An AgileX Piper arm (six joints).
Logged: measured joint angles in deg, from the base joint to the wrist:
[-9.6, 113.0, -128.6, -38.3, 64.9, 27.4]
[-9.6, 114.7, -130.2, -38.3, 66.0, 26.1]
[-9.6, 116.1, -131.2, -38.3, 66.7, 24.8]
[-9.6, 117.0, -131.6, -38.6, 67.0, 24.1]
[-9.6, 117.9, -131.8, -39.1, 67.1, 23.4]
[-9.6, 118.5, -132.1, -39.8, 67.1, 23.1]
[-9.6, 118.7, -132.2, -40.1, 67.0, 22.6]
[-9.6, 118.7, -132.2, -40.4, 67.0, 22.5]
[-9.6, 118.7, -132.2, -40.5, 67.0, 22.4]
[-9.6, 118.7, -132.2, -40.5, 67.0, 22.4]
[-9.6, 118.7, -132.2, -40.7, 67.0, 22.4]
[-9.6, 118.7, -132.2, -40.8, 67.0, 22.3]
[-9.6, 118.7, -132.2, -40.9, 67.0, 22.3]
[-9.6, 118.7, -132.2, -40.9, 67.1, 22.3]
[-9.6, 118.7, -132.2, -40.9, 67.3, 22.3]
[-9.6, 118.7, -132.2, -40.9, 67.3, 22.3]
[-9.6, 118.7, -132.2, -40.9, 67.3, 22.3]
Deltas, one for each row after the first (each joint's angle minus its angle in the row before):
[0.0, 1.7, -1.6, 0.0, 1.1, -1.3]
[0.0, 1.4, -1.0, 0.0, 0.7, -1.3]
[0.0, 0.9, -0.4, -0.3, 0.3, -0.7]
[0.0, 0.9, -0.2, -0.5, 0.1, -0.7]
[0.0, 0.6, -0.3, -0.7, 0.0, -0.3]
[0.0, 0.2, -0.1, -0.3, -0.1, -0.5]
[0.0, 0.0, 0.0, -0.3, 0.0, -0.1]
[0.0, 0.0, 0.0, -0.1, 0.0, -0.1]
[0.0, 0.0, 0.0, 0.0, 0.0, 0.0]
[0.0, 0.0, 0.0, -0.2, 0.0, 0.0]
[0.0, 0.0, 0.0, -0.1, 0.0, -0.1]
[0.0, 0.0, 0.0, -0.1, 0.0, 0.0]
[0.0, 0.0, 0.0, 0.0, 0.1, 0.0]
[0.0, 0.0, 0.0, 0.0, 0.2, 0.0]
[0.0, 0.0, 0.0, 0.0, 0.0, 0.0]
[0.0, 0.0, 0.0, 0.0, 0.0, 0.0]

